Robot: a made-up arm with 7 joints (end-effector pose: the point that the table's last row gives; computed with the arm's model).
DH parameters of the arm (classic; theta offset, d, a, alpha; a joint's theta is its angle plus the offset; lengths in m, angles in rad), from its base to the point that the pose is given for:
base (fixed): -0.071 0 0 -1.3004
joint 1: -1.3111 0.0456 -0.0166 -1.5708
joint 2: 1.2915 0 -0.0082 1.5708
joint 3: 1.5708 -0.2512 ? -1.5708
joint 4: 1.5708 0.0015 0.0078 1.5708
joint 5: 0 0.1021 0 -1.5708
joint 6: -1.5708 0 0.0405 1.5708
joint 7: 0 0 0 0
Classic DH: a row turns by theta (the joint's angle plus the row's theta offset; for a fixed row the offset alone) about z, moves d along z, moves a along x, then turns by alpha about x.
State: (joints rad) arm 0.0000 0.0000 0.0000 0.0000 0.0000 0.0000 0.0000
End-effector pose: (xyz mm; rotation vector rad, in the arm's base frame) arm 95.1 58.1 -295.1 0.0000 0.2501 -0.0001
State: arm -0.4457 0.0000 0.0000 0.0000 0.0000 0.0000 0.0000
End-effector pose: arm 214.7 31.2 -229.0 -0.0152 -0.1787 -0.1213
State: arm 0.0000 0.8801 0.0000 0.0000 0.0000 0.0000 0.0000
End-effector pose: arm 120.3 254.2 -196.8 0.8754 0.2336 -0.1102
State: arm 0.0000 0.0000 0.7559 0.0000 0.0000 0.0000 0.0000
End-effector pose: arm 50.6 171.0 -283.7 0.0945 0.2380 0.7517
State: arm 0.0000 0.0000 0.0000 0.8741 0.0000 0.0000 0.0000
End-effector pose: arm 13.5 58.1 -384.2 0.0001 1.1242 -0.0001
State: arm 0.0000 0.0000 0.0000 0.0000 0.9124 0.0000 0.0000
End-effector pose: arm 95.1 58.1 -295.1 0.9075 0.2324 -0.1142
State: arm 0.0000 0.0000 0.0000 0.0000 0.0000 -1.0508 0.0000
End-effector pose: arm 84.1 58.1 -256.0 -0.0001 -0.8007 -0.0001
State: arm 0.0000 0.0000 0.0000 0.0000 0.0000 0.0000 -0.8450
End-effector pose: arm 95.1 58.1 -295.1 -0.1056 0.2350 -0.8406
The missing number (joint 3, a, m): 0.0226
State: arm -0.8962 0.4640 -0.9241 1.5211 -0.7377 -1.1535 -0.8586
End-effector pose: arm 278.4 150.3 -240.5 0.5643 -0.0170 -1.0270
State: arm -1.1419 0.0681 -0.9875 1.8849 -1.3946 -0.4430 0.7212
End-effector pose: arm 312.7 48.8 -241.3 0.1259 0.3496 0.9751
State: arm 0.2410 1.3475 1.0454 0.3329 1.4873 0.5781 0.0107
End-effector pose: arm 58.3 381.7 49.2 2.4199 0.8296 1.5894
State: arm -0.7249 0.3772 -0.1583 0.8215 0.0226 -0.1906 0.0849
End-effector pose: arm 281.2 123.3 -249.6 0.4702 0.1482 -0.0532
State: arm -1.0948 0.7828 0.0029 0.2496 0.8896 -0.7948 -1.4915
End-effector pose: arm 307.8 156.1 -16.5 2.2198 0.2974 -1.0993
